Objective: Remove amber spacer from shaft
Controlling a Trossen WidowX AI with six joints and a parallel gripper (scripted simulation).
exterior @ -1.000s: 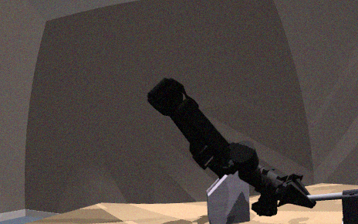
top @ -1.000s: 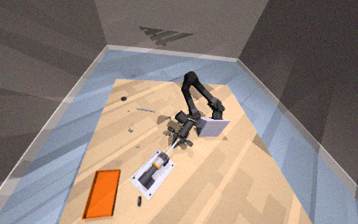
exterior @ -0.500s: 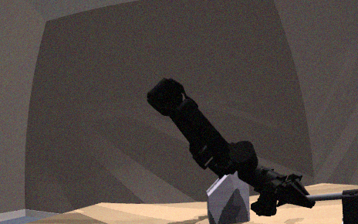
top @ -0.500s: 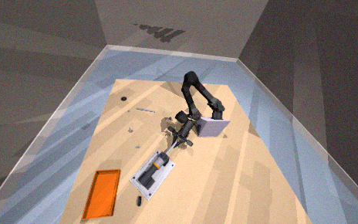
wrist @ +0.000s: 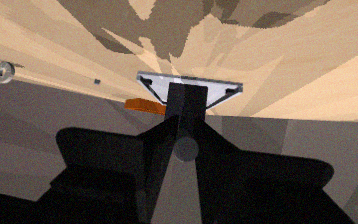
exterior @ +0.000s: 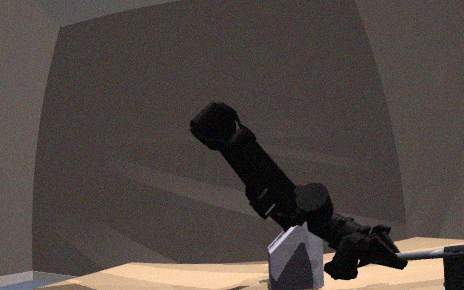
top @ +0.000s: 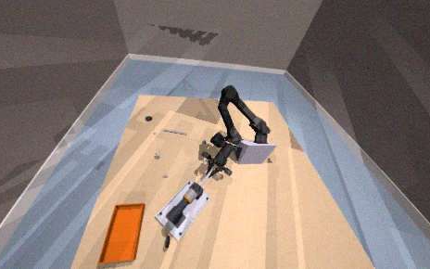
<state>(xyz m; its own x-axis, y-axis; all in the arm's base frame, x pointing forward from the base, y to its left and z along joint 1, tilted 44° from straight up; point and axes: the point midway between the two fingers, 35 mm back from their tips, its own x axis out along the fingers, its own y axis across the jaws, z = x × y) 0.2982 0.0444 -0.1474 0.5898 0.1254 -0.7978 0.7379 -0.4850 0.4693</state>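
The grey shaft lies 4 cm to the left of my gripper tip, 4 cm ahead of it and 2 cm above it. The rest, counted from my gripper tip: orange tray 36 cm ahead, 21 cm to the left, 5 cm below.
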